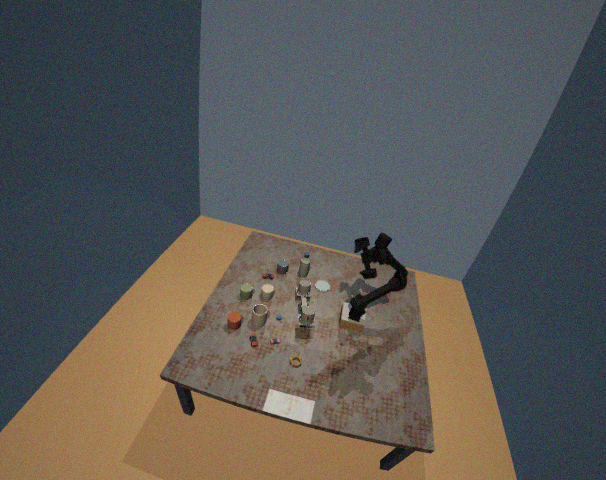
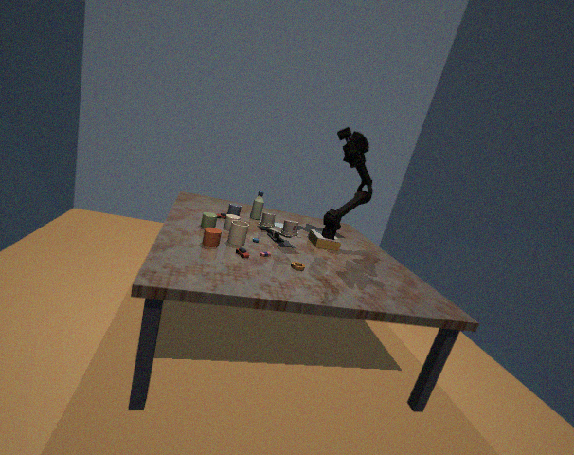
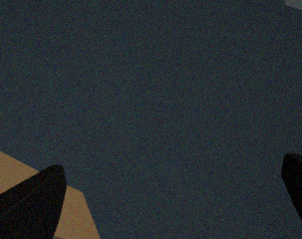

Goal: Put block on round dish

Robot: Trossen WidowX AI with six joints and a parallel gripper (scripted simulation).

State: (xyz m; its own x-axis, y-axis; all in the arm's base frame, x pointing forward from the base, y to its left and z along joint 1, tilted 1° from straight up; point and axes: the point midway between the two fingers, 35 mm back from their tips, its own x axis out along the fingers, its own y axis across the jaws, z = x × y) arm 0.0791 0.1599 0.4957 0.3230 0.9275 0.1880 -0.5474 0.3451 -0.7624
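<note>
My gripper tip is now 500 mm above the grey cup, 280 mm to the left of it and 270 mm short of it. The rest, counted from my gripper tip: pale blue round dish: 560 mm below, 390 mm to the right, 170 mm ahead; small balance: 520 mm below, 210 mm ahead, 130 mm to the right; pale green block: 520 mm below, 260 mm to the right, 260 mm ahead.
</note>
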